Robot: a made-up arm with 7 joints.
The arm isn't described. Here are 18 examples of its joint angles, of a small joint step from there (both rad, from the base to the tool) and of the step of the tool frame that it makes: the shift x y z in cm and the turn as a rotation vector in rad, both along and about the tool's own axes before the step.
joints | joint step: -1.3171 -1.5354 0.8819 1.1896 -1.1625 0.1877 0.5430 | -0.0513 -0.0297 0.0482 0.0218 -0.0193 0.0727 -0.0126
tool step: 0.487 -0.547 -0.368 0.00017 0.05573 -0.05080
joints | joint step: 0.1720 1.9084 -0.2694 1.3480 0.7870 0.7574 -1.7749 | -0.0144 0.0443 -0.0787 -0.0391 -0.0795 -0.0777 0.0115
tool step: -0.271 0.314 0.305 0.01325 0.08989 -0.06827
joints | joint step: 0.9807 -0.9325 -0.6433 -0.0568 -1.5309 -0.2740 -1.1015 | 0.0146 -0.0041 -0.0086 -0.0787 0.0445 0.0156 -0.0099
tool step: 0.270 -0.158 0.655 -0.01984 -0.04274 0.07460
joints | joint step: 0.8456 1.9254 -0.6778 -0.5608 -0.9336 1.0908 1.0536 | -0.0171 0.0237 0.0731 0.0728 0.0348 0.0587 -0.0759
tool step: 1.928 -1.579 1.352 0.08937 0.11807 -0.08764
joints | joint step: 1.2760 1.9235 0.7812 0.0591 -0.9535 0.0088 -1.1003 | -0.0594 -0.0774 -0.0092 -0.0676 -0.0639 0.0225 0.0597
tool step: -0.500 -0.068 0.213 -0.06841 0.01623 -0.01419
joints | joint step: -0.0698 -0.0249 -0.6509 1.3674 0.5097 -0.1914 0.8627 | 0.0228 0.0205 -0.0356 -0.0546 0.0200 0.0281 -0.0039
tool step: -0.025 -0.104 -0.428 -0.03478 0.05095 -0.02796
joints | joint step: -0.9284 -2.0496 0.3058 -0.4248 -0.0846 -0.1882 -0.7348 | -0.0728 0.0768 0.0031 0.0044 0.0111 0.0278 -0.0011
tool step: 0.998 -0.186 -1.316 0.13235 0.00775 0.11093
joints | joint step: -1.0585 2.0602 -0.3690 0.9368 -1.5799 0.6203 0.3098 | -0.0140 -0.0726 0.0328 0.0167 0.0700 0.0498 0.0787
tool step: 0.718 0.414 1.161 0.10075 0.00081 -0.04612
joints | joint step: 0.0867 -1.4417 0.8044 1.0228 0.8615 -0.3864 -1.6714 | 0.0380 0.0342 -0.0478 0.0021 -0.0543 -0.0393 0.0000
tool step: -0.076 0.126 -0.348 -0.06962 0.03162 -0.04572
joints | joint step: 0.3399 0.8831 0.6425 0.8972 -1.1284 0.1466 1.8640 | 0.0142 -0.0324 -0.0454 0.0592 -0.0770 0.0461 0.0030
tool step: 0.074 1.210 1.400 0.08471 0.00016 0.01491
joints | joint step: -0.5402 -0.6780 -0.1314 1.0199 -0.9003 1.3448 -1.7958 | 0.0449 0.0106 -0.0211 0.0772 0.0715 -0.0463 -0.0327
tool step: 0.218 1.163 -0.608 -0.05040 -0.05259 -0.07461
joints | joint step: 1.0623 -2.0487 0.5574 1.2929 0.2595 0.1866 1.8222 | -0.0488 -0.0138 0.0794 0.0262 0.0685 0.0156 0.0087
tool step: 1.332 0.267 1.157 0.09097 -0.06357 -0.05745
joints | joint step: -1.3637 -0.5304 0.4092 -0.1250 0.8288 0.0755 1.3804 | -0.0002 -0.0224 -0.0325 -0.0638 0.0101 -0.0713 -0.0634
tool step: -1.630 -0.268 -0.578 -0.08741 -0.00961 0.13464
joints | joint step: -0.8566 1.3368 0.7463 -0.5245 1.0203 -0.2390 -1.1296 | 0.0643 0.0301 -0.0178 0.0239 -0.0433 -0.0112 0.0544
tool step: -0.435 0.281 0.365 -0.01660 -0.08801 0.00834
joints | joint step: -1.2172 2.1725 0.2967 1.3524 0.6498 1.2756 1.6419 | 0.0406 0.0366 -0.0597 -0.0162 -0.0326 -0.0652 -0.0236
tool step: 0.413 0.263 -0.178 -0.02304 -0.03831 0.01241
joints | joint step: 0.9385 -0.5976 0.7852 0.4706 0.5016 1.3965 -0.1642 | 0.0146 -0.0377 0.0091 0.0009 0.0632 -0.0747 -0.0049
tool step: -0.579 0.460 -0.870 -0.03539 -0.05029 0.03732
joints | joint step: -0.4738 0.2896 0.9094 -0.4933 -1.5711 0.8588 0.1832 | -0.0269 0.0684 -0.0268 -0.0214 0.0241 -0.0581 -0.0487
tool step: 0.903 1.257 -1.007 -0.07330 0.01998 0.10936
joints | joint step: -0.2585 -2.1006 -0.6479 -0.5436 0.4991 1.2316 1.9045 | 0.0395 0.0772 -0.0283 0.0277 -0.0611 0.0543 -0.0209
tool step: 0.214 0.082 -0.860 -0.08623 0.03514 -0.02965
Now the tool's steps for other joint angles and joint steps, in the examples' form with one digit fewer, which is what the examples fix.
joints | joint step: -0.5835 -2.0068 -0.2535 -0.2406 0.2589 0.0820 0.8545 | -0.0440 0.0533 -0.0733 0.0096 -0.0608 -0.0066 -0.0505
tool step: -0.71 -0.92 0.46 0.0180 0.0678 0.0961
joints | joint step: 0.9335 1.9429 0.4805 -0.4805 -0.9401 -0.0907 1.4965 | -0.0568 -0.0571 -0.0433 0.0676 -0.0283 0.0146 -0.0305
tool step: -0.65 0.39 1.36 -0.0215 -0.0447 0.0434
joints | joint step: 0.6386 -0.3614 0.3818 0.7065 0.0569 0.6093 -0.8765 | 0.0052 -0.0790 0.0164 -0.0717 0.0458 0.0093 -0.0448
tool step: 0.24 1.36 0.33 -0.0708 0.0532 0.0285
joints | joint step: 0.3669 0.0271 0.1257 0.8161 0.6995 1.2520 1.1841 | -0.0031 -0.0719 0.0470 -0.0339 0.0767 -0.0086 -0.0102
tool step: 0.11 -0.54 -0.98 -0.0042 -0.0074 0.0098
